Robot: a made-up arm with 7 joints. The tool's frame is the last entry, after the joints. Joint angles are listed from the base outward. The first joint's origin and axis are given. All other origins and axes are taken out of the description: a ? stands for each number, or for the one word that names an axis. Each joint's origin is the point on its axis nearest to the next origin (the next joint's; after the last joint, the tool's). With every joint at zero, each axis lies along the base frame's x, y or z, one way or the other. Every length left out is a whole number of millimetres.
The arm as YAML. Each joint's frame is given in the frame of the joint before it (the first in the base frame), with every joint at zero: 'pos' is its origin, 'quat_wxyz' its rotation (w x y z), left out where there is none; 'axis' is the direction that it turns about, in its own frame. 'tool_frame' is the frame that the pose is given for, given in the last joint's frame.
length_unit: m
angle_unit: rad
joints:
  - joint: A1
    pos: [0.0, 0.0, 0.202]
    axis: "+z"
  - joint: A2
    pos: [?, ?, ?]
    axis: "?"
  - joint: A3
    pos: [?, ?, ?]
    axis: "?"
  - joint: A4
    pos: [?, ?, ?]
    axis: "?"
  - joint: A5
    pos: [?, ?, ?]
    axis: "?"
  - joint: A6
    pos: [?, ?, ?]
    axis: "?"
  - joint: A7
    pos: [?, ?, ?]
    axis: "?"
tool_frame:
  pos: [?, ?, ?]
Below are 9 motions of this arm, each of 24 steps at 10 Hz.
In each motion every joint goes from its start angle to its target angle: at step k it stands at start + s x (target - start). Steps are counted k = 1, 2, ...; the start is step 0. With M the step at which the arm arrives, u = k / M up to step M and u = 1 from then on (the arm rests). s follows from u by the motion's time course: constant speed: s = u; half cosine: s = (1 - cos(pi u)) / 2; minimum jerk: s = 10 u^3 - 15 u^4 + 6 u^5.
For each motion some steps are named. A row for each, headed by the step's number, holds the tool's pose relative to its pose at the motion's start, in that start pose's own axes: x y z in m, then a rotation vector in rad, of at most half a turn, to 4 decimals.
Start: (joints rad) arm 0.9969 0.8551 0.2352 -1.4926 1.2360 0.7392 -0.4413
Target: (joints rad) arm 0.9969 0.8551 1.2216 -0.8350 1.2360 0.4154 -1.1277
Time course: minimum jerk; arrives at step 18
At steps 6, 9, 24:
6: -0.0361 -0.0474 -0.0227 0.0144 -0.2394 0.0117
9: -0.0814 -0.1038 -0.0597 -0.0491 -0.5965 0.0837
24: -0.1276 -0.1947 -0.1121 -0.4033 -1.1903 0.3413

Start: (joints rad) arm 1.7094 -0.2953 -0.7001 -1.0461 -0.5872 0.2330 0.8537
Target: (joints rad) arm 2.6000 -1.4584 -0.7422 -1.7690 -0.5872 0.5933 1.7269
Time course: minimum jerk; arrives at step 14
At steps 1, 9, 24:
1: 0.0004 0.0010 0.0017 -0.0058 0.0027 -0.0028
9: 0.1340 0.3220 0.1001 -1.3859 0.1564 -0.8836
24: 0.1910 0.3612 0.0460 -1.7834 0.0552 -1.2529

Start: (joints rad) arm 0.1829 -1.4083 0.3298 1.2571 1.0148 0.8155 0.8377
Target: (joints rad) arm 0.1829 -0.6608 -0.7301 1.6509 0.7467 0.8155 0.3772
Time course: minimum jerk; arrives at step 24
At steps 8, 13, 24:
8: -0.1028 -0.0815 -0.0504 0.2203 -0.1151 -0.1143
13: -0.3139 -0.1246 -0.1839 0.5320 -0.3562 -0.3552
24: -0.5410 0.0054 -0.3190 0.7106 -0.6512 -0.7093

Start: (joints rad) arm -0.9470 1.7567 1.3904 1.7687 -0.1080 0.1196 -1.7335
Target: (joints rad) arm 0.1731 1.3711 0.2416 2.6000 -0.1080 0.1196 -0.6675
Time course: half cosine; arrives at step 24
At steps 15, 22, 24:
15: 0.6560 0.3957 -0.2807 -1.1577 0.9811 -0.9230
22: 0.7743 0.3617 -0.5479 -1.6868 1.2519 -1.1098
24: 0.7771 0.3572 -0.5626 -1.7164 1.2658 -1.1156

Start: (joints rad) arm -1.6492 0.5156 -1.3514 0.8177 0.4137 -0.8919 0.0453
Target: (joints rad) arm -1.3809 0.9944 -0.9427 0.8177 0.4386 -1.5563 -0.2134
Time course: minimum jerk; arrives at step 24
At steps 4, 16, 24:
4: 0.0033 -0.0160 -0.0072 0.0491 0.0110 0.0006
16: -0.0143 -0.2303 -0.3184 1.1016 0.0548 -0.0452
24: -0.0430 -0.2269 -0.4293 1.3875 -0.0008 -0.0831

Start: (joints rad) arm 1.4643 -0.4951 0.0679 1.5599 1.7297 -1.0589 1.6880
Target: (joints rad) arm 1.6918 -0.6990 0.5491 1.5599 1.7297 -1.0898 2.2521
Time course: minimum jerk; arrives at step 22
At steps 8, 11, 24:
8: -0.0365 0.0883 -0.0421 -0.0845 -0.0924 -0.2753
11: -0.0555 0.1726 -0.0937 -0.1470 -0.1935 -0.5359
24: -0.0420 0.3325 -0.2241 -0.2157 -0.4393 -1.0658

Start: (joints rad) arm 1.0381 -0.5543 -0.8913 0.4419 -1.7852 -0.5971 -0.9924
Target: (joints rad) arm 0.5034 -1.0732 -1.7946 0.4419 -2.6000 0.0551 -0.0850
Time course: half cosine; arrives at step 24
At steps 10, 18, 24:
10: 0.0818 -0.0852 0.0395 0.1458 0.0590 -0.5215
18: 0.0974 -0.2276 0.0710 0.3760 0.1350 -1.0535
24: 0.0856 -0.2662 0.0695 0.4473 0.1550 -1.1852

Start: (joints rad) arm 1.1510 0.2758 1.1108 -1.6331 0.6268 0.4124 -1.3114
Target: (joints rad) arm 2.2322 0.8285 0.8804 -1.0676 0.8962 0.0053 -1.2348
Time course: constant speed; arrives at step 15
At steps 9, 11, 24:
9: -0.2976 -0.0548 0.0155 -0.6396 -0.5454 -0.5213
11: -0.3460 -0.0648 0.0131 -0.8095 -0.7057 -0.5595
24: -0.4225 -0.1099 0.0137 -1.1535 -1.0556 -0.5256

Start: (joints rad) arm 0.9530 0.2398 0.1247 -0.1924 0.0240 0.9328 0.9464
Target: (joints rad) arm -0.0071 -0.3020 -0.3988 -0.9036 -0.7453 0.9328 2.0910
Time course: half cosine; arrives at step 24
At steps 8, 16, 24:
8: -0.0177 0.0498 0.1647 -0.2417 0.2304 -0.1405
16: 0.1214 0.2315 0.3804 -0.6993 0.7999 -0.5288
24: 0.2480 0.3078 0.3840 -0.9510 1.1231 -0.7923

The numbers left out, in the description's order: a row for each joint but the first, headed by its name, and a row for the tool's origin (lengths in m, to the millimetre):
A2: xyz -0.086 -0.292 0.0, axis -y
A3: xyz 0.013 0.0 -0.134, axis +z
A4: xyz -0.241 -0.055 0.0, axis -y
A5: xyz -0.107 0.0 -0.019, axis -z
A6: xyz 0.074 0.078 0.0, axis -x
A7: xyz 0.0 -0.044 0.293, axis -z
tool: xyz -0.071 -0.093 0.0

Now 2 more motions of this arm.
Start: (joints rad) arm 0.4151 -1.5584 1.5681 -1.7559 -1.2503 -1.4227 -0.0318
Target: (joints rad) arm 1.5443 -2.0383 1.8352 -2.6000 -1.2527 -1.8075 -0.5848
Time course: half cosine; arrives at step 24
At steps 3, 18, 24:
3: -0.0077 -0.0210 -0.0313 0.0824 0.0176 -0.0131
18: -0.2801 0.1011 -0.7636 1.7460 -0.0353 -0.4832
24: -0.3199 0.2205 -0.8341 1.9843 -0.1028 -0.6432

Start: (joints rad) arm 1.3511 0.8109 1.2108 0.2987 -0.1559 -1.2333 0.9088
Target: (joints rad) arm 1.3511 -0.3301 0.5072 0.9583 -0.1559 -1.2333 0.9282
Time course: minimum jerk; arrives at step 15
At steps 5, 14, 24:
5: -0.0400 -0.0198 -0.0984 0.2634 -0.0241 -0.0190
14: -0.2471 0.2065 -0.2910 0.9350 -0.2640 -0.4486
24: -0.2476 0.2077 -0.2909 0.9361 -0.2649 -0.4508

